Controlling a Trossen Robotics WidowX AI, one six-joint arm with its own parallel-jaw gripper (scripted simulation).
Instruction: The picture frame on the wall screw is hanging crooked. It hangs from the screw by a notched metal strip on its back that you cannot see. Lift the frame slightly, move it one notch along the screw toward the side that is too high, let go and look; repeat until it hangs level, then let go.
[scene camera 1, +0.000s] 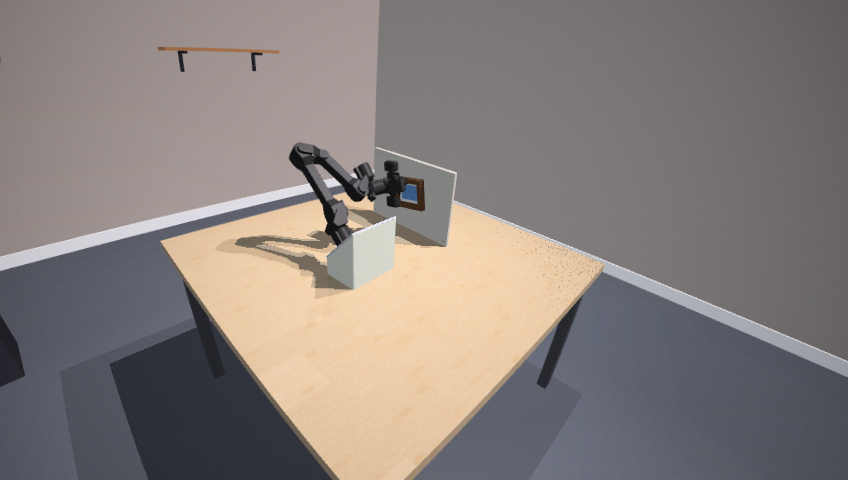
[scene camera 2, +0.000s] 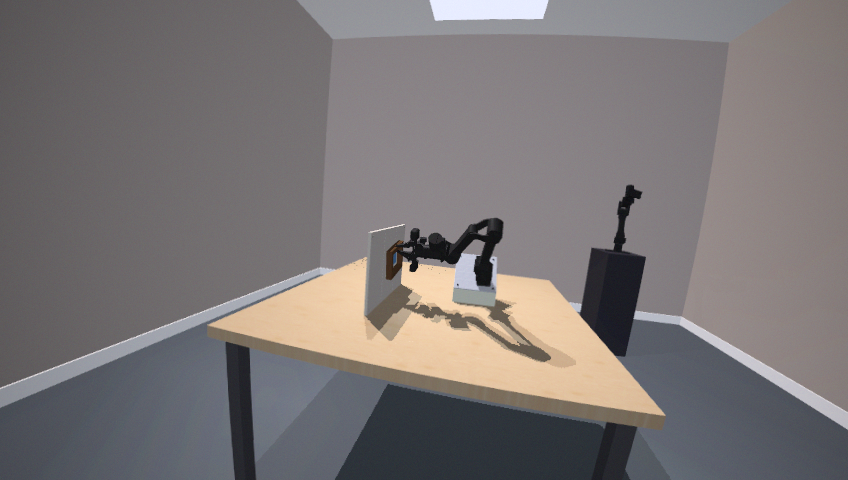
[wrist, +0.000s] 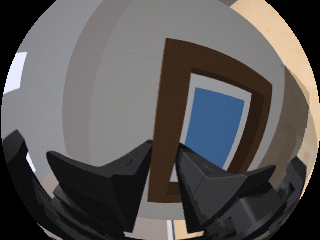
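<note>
A small picture frame is held in the gripper, and the scene also has a grey wall panel. In the wrist view, too, the gripper can be seen.
</note>
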